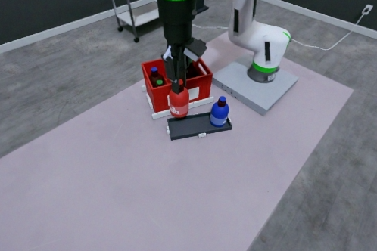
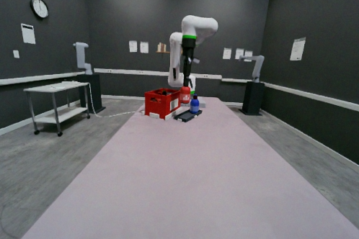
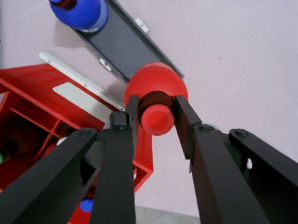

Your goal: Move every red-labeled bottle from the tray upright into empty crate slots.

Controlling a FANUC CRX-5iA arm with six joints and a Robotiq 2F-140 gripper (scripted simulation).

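My hand is 8 cm above the red bottle. Round my hand: blue bottle (20 cm below, 15 cm behind, 10 cm to the left); then red crate (20 cm below, 16 cm to the right, 13 cm behind); then dark tray (27 cm below, 7 cm behind, 5 cm to the left).
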